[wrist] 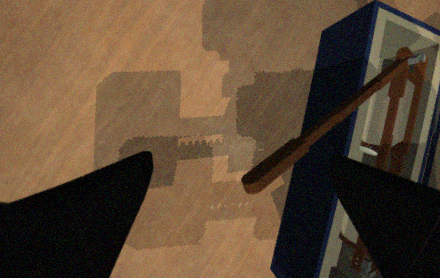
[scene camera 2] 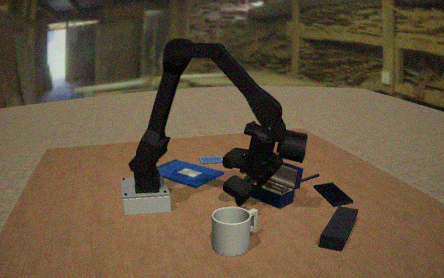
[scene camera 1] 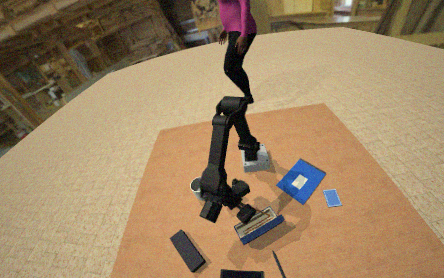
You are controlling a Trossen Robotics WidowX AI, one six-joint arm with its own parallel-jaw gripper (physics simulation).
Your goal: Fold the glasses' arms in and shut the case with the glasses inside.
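Frame: origin at the arm's base, x ahead, y left, z up, level; millimetres.
Seen in the pictures: gripper, fingertip midpoint: (wrist: 241,162) (scene camera 2: 248,196) (scene camera 1: 244,208); arm's base, link origin: (scene camera 2: 146,188) (scene camera 1: 250,156).
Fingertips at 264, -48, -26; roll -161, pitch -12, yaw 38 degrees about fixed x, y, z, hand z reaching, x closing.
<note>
Pixels of each thing's top centre, then the offset from my fingertips to it, as dx, dy, dz. "spot": a spot on its surface instead.
- grey mug, surface spot: (scene camera 2: 230,232) (scene camera 1: 192,184) spot: -112, -232, +37
- black block, top centre: (scene camera 2: 341,221) (scene camera 1: 185,249) +165, -228, +6
- flat black slab, top centre: (scene camera 2: 333,192) +266, -20, -21
- dark pen, top centre: (scene camera 2: 304,178) (scene camera 1: 280,268) +229, +116, -20
- blue folder, top centre: (scene camera 2: 184,171) (scene camera 1: 302,178) -129, +278, -21
- small blue card, top centre: (scene camera 2: 211,159) (scene camera 1: 332,197) -17, +384, -24
The open blue case (scene camera 1: 262,232) (scene camera 2: 274,198) (wrist: 315,150) lies on the table, its pale inside showing and its lid raised on the side away from my gripper. The brown glasses (scene camera 1: 263,219) (wrist: 394,115) lie in it. One glasses arm (wrist: 327,125) sticks out over the case's near long wall, with its tip beyond the wall. The rest of the glasses is partly hidden by my right finger in the wrist view. My gripper (scene camera 1: 243,206) (scene camera 2: 250,194) (wrist: 241,162) is open and low beside the case. The arm's tip shows between the spread fingers, untouched; the right finger overlaps the case in view.
A grey mug (scene camera 1: 195,186) (scene camera 2: 230,232), a black block (scene camera 1: 188,251) (scene camera 2: 339,228), a flat black slab (scene camera 1: 242,274) (scene camera 2: 333,194) and a dark pen (scene camera 1: 278,264) (scene camera 2: 311,177) lie around. A blue folder (scene camera 1: 313,175) (scene camera 2: 205,177) and small blue card (scene camera 1: 332,198) (scene camera 2: 211,160) lie beyond the case.
</note>
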